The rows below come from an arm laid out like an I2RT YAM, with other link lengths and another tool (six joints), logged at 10 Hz.
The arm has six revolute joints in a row. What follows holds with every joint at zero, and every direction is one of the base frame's. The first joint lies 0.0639 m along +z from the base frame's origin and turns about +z. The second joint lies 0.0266 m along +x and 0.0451 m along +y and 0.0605 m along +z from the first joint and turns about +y. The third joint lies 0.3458 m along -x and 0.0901 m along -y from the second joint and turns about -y. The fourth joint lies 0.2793 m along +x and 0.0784 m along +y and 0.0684 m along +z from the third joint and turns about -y. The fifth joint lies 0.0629 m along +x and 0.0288 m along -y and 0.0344 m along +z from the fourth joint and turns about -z. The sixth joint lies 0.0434 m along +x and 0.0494 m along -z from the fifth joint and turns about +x. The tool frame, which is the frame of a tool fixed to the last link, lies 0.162 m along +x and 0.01 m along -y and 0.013 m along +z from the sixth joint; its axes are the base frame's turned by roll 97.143, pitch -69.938 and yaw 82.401 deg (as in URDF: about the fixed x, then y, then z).
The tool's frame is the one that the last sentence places.
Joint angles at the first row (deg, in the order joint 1, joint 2, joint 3, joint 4, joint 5, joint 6):
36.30, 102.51, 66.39, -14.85, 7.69, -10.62
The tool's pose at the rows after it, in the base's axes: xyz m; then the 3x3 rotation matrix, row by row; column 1 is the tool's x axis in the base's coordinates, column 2 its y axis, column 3 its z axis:
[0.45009 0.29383 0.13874], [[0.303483 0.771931 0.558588], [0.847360 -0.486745 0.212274], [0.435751 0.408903 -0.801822]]
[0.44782 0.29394 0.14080], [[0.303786 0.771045 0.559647], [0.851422 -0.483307 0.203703], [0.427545 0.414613 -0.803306]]
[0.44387 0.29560 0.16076], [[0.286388 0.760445 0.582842], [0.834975 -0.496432 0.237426], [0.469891 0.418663 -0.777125]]
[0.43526 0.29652 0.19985], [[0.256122 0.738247 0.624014], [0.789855 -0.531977 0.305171], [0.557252 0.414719 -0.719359]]
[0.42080 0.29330 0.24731], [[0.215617 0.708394 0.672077], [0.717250 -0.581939 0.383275], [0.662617 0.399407 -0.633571]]
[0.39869 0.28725 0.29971], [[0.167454 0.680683 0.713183], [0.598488 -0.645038 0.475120], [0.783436 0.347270 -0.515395]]
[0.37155 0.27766 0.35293], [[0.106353 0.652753 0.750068], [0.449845 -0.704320 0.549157], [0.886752 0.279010 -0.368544]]
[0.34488 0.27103 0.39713], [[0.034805 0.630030 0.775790], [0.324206 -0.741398 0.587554], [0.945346 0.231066 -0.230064]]
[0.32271 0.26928 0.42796], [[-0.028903 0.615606 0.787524], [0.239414 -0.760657 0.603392], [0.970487 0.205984 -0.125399]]
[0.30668 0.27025 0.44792], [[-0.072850 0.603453 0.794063], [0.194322 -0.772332 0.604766], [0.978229 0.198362 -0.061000]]
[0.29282 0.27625 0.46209], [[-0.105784 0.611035 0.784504], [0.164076 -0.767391 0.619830], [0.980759 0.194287 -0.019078]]
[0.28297 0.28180 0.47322], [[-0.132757 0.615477 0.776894], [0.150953 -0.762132 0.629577], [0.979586 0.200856 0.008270]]
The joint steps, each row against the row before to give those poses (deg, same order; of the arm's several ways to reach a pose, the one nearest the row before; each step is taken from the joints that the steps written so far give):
0.15, 1.27, 0.70, -0.54, 0.26, -0.34
0.41, -0.26, 0.22, -0.77, 0.67, 0.06
0.17, -2.67, -0.73, 0.76, -0.64, 0.41
0.07, -5.25, -1.44, 1.61, -1.59, 1.44
0.04, -6.79, -2.26, 2.50, -1.80, 2.39
0.05, -7.94, -3.01, 3.63, -2.56, 4.36
0.68, -8.14, -3.16, 4.54, -1.24, 5.29
2.29, -6.24, -2.21, 4.32, 1.56, 3.75
3.33, -3.85, -1.28, 3.54, 3.12, 1.68
3.48, -1.98, -0.30, 2.04, 3.69, 0.19
3.04, -0.91, 0.22, 1.32, 2.03, -0.21
2.43, -0.30, 0.62, 0.69, 1.69, -0.79

